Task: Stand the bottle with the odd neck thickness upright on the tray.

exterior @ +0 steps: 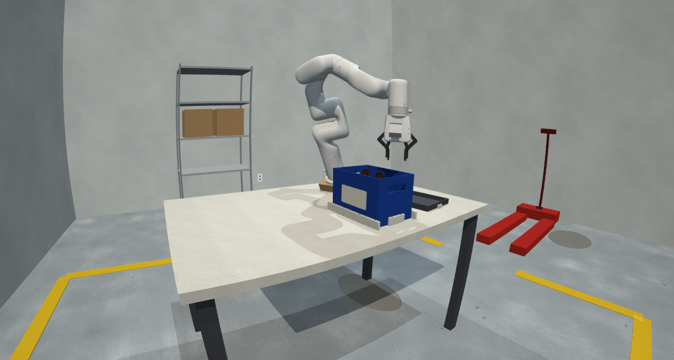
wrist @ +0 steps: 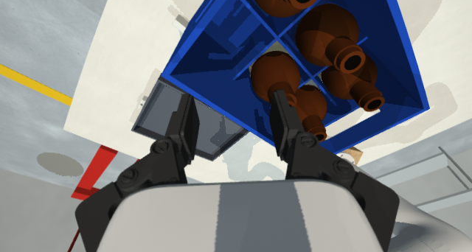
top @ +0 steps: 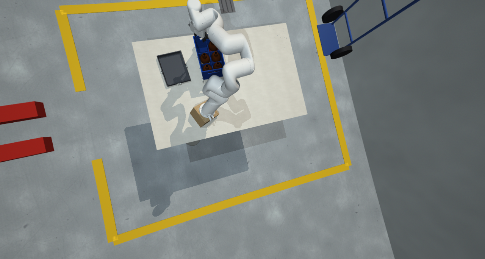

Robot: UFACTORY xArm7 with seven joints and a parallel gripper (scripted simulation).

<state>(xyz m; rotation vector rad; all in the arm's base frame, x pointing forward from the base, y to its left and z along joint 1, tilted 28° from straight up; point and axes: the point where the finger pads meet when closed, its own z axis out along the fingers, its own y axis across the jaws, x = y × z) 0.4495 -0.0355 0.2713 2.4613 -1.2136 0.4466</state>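
Now: the blue crate 9 cm behind my hand, 3 cm to the right of it and 16 cm below it. The rest, counted from my hand: dark grey tray: 5 cm behind, 27 cm to the left, 23 cm below.
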